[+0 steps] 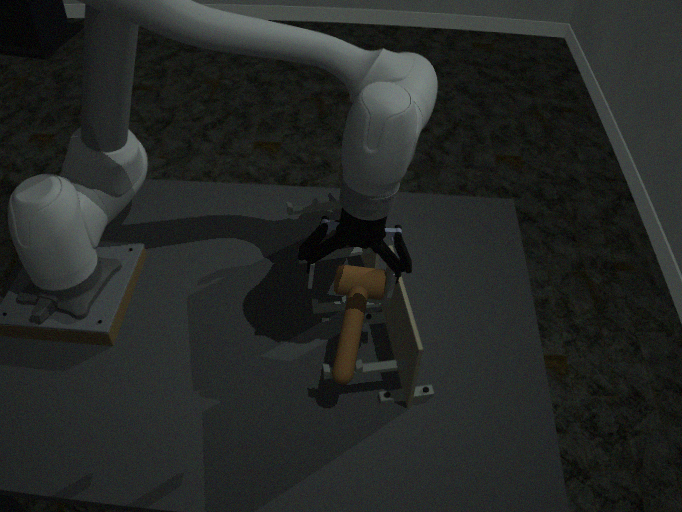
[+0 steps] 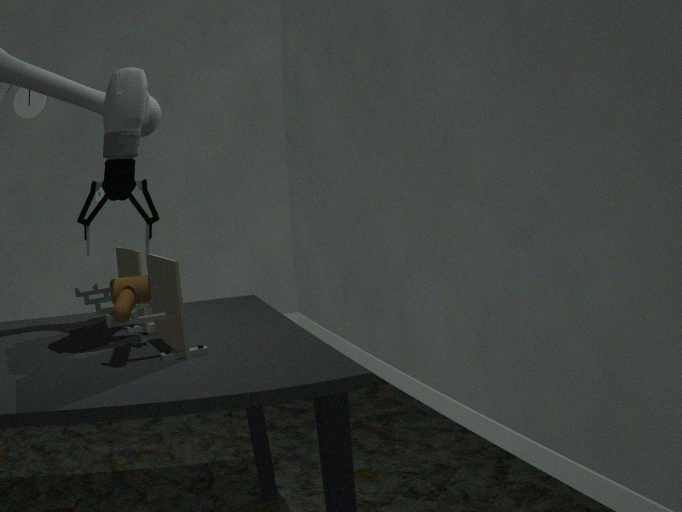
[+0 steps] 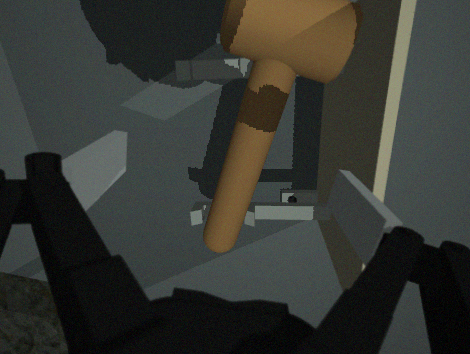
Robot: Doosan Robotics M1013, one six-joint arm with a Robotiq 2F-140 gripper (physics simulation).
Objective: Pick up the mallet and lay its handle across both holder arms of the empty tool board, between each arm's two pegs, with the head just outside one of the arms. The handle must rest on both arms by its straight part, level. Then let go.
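Places are measured from the arm's base along level axes (x right, y ahead, z up), in metres.
Pixels of known places: gripper, fingertip midpoint: (image 1: 349, 287) (image 2: 117, 254) (image 3: 231, 170); arm's base at its link origin: (image 1: 70, 283).
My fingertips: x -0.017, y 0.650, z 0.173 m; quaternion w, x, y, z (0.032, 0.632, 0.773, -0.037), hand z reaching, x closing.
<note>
Ahead of a thing's pixels: the offset from my fingertips to its top centre. "pt": to the spot under its first point. Level surfaces: height alone.
The orange mallet @[dy +0.009, dx +0.003, dz -0.063 m] (image 1: 351, 330) (image 2: 125, 300) (image 3: 245, 155) lies in front of the upright tan tool board (image 1: 404, 341) (image 2: 168, 300). Its handle end crosses the near holder arm (image 1: 380, 366) (image 2: 157, 317) (image 3: 284, 212) between two pegs. Its neck passes over the far arm (image 1: 326, 307) (image 3: 210, 70), with the head toward the back, slightly slanted across. The head hides part of the far arm; I cannot tell how the neck sits between its pegs or whether the handle is exactly level. My gripper (image 1: 351, 279) (image 2: 117, 248) (image 3: 231, 170) is wide open and empty, above the mallet, fingers on either side.
A second tan board @[pt dy -0.038, dx -0.288, dz -0.050 m] (image 2: 128, 263) stands behind, with more pale pegged arms (image 1: 311, 207) (image 2: 88, 292) at the back left. The near board's foot @[pt dy +0.175, dx +0.053, dz -0.203 m] (image 1: 424, 390) (image 2: 197, 349) sits on the grey table @[dz -0.218 m] (image 1: 473, 440) (image 2: 275, 358). The arm's base plate (image 1: 123, 281) is at the left.
</note>
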